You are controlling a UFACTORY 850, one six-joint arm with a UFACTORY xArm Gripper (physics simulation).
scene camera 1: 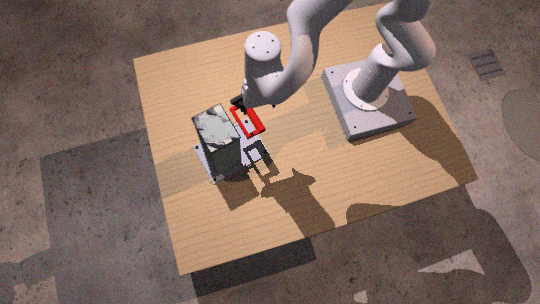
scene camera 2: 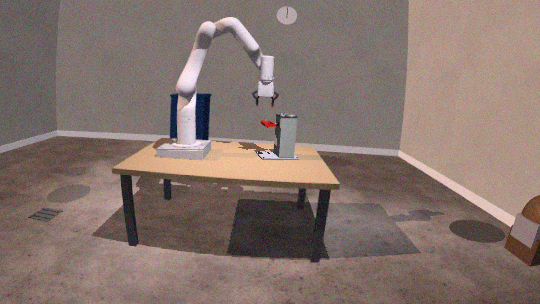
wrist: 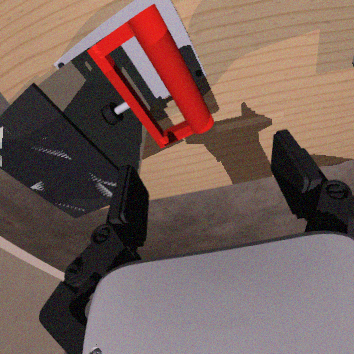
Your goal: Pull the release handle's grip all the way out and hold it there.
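Note:
You'd see my gripper in the pictures, and there's a pale base plate in them too.

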